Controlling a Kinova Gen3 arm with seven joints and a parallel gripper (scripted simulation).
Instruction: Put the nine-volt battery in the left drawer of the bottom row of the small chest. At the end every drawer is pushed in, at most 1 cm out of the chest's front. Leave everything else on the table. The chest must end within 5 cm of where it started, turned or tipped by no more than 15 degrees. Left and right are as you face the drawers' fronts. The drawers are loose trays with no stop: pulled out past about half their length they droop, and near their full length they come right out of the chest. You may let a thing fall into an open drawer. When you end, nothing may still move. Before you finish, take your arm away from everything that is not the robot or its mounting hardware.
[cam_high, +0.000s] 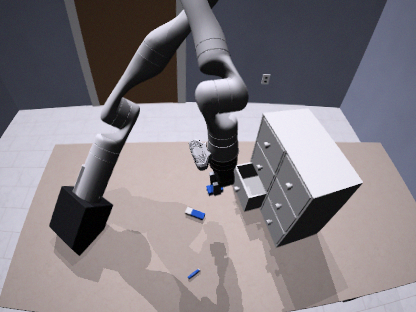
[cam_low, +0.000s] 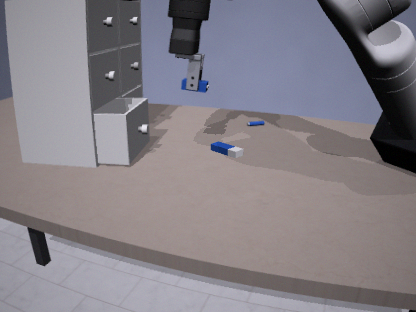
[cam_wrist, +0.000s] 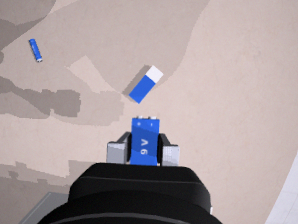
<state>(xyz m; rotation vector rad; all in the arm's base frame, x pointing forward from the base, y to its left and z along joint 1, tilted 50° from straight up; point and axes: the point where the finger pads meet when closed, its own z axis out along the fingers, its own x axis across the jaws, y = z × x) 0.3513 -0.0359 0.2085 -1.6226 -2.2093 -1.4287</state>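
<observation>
My gripper is now 10 mm past the nine-volt battery, 10 mm to the left of it and 10 mm above it. From my hand the other things lie so: blue stick 10 mm behind, 240 mm to the right, 140 mm below; then blue-and-white block 60 mm behind, 30 mm to the right, 140 mm below.
</observation>
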